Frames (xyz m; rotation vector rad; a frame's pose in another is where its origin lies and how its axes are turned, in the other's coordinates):
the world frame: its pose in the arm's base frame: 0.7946 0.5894 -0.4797 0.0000 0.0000 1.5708
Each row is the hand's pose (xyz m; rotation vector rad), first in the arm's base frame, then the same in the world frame.
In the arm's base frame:
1: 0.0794 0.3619 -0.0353 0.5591 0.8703 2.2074
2: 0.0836 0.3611 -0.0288 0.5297 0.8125 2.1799
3: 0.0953 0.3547 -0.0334 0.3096 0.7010 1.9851
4: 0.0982 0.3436 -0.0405 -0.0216 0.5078 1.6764
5: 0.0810 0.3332 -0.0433 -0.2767 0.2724 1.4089
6: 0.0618 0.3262 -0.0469 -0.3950 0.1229 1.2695
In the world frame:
1: -0.2275 0.7152 0.4444 0.8214 0.1788 0.7540
2: -0.2283 0.7110 0.4509 0.7756 0.1634 0.7125
3: -0.2347 0.6993 0.4463 0.6034 0.2337 0.4798
4: -0.2458 0.6964 0.4392 0.3043 0.3313 0.1352
5: -0.2562 0.7136 0.4364 -0.0028 0.3568 -0.1441
6: -0.2632 0.7328 0.4328 -0.1801 0.3429 -0.2808

